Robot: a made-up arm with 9 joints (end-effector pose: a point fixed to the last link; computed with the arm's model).
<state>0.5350 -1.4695 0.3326 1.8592 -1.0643 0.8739 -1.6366 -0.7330 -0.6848</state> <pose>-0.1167 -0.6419 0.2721 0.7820 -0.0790 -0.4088 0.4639</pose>
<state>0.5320 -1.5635 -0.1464 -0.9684 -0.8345 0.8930 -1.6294 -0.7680 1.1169</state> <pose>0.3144 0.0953 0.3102 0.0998 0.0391 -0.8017 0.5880</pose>
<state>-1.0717 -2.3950 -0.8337 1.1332 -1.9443 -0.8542 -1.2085 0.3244 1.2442</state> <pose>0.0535 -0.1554 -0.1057 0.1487 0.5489 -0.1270 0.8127</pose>
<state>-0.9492 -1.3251 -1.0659 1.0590 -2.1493 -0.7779 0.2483 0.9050 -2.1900</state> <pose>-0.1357 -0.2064 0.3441 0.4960 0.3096 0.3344 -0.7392</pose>
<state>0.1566 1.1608 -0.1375 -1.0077 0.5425 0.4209 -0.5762 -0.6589 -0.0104</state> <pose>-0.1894 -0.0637 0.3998 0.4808 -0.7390 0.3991 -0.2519</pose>
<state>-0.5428 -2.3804 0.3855 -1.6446 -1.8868 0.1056 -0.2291 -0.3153 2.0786</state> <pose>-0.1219 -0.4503 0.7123 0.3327 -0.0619 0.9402 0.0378</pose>
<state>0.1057 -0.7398 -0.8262 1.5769 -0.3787 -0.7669 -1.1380 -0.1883 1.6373</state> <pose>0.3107 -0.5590 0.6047 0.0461 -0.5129 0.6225 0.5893</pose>
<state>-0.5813 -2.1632 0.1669 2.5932 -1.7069 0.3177 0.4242 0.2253 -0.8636</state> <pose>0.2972 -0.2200 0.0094 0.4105 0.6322 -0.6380 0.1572</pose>
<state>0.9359 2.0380 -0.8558 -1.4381 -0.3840 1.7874 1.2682 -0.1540 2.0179</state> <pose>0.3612 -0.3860 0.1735 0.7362 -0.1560 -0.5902 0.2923</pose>
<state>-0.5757 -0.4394 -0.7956 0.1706 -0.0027 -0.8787 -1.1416 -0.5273 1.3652</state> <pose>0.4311 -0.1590 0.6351 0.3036 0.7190 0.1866 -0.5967</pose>
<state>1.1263 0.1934 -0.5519 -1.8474 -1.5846 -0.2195 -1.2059 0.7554 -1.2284</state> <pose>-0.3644 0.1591 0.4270 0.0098 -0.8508 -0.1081 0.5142</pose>
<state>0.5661 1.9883 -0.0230 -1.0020 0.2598 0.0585 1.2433 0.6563 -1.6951</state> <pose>0.0889 -0.3600 0.6796 0.0357 -0.0622 -0.6877 0.7224</pose>
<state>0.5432 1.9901 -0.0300 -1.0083 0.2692 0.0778 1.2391 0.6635 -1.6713</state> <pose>0.0952 -0.3600 0.6791 0.0386 -0.0718 -0.6793 0.7293</pose>
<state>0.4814 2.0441 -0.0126 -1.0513 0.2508 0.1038 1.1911 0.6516 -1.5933</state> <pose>0.1020 -0.3152 0.6762 0.0057 -0.0883 -0.6213 0.7785</pose>
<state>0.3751 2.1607 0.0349 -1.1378 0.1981 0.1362 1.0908 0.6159 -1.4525</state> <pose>0.0819 -0.2258 0.6569 0.0971 0.1282 0.5045 -0.8483</pose>
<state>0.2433 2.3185 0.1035 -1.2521 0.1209 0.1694 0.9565 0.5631 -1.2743</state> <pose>0.0054 -0.1448 0.6064 0.2762 0.2029 0.3652 -0.8656</pose>
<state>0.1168 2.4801 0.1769 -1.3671 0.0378 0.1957 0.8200 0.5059 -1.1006</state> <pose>-0.1007 -0.1315 0.5347 0.4742 0.2893 0.2611 -0.7895</pose>
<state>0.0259 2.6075 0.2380 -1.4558 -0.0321 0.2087 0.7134 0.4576 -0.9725</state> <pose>-0.1782 -0.1745 0.4728 0.6182 0.3486 0.2137 -0.6712</pose>
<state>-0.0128 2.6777 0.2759 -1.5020 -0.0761 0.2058 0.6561 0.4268 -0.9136</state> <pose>-0.2111 -0.2151 0.4411 0.6870 0.3679 0.2015 -0.5934</pose>
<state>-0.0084 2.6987 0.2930 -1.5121 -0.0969 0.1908 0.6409 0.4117 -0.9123</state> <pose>-0.2195 -0.2272 0.4350 0.7047 0.3607 0.2003 -0.5772</pose>
